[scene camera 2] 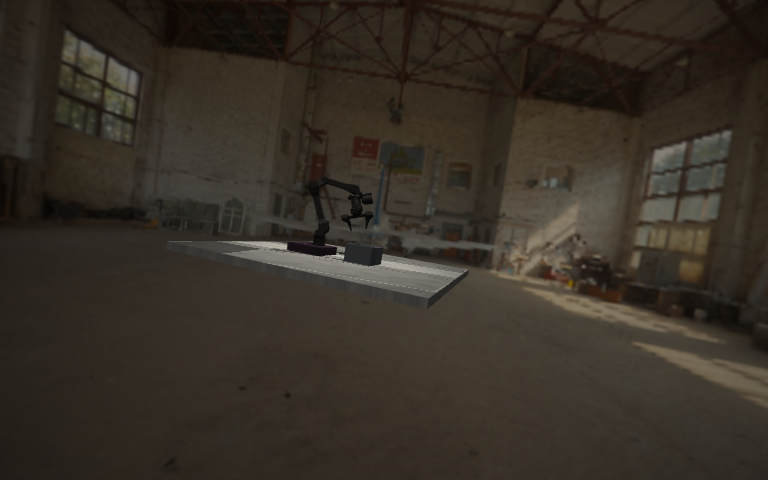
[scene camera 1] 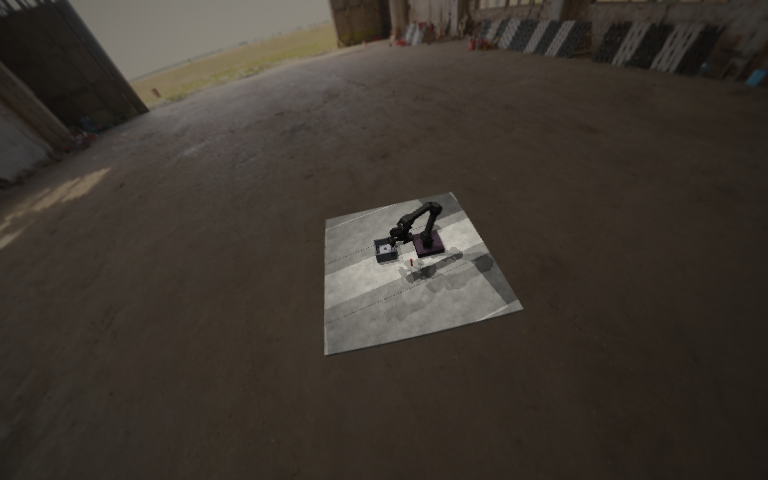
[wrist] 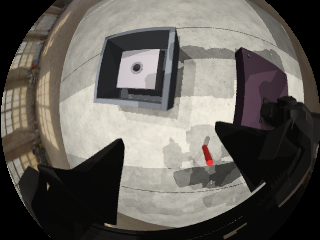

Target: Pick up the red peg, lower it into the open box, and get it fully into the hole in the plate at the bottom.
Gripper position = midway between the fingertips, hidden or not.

I see my gripper (wrist: 171, 134), a box (scene camera 2: 359, 253) and a plate (wrist: 141, 69).
The box is seen too in the wrist view (wrist: 164, 38). Scene camera 2 does not show the plate, which is hidden by the box.
